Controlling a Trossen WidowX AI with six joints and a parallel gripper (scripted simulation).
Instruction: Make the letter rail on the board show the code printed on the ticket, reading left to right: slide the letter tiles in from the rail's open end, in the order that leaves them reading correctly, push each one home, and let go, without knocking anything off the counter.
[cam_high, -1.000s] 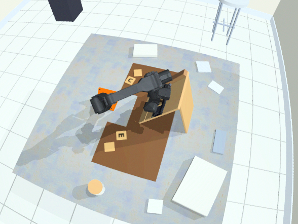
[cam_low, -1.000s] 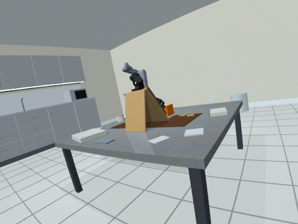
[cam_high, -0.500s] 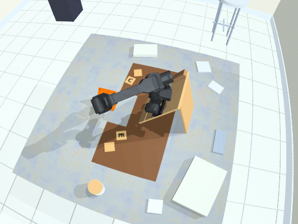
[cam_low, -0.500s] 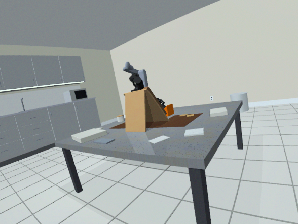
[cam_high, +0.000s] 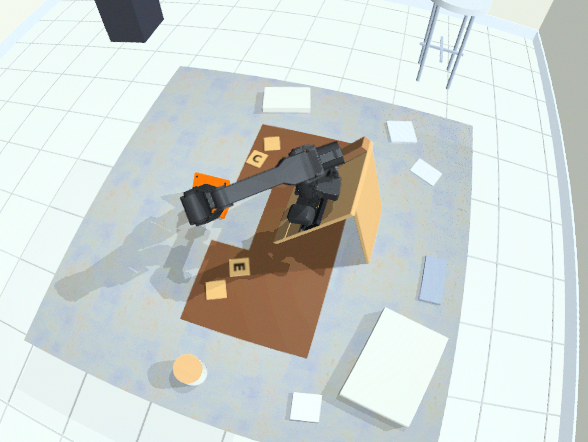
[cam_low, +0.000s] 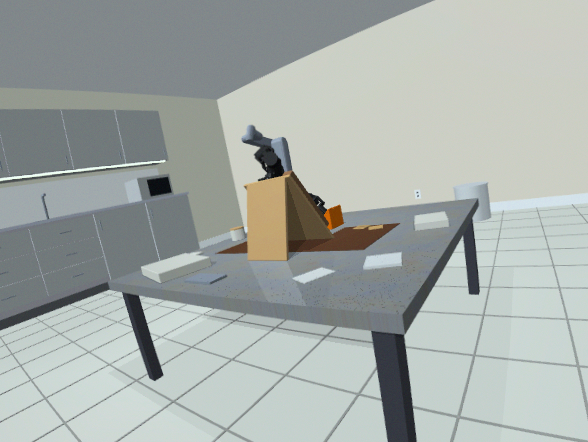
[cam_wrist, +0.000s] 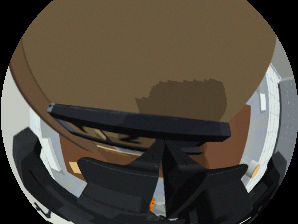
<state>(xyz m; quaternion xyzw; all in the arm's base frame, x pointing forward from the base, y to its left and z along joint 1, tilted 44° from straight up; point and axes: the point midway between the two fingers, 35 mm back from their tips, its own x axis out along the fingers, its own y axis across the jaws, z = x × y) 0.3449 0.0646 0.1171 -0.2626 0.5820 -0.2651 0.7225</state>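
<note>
Right now my gripper tip is 40 mm past the white ticket, 50 mm to the right of it and 80 mm above it. From my gripper tip the other things lie so: grey card (390 mm ahead, 60 mm to the right, 160 mm below); white box (310 mm ahead, 350 mm to the right, 150 mm below); brown mat (140 mm behind, 20 mm to the left, 170 mm below).
</note>
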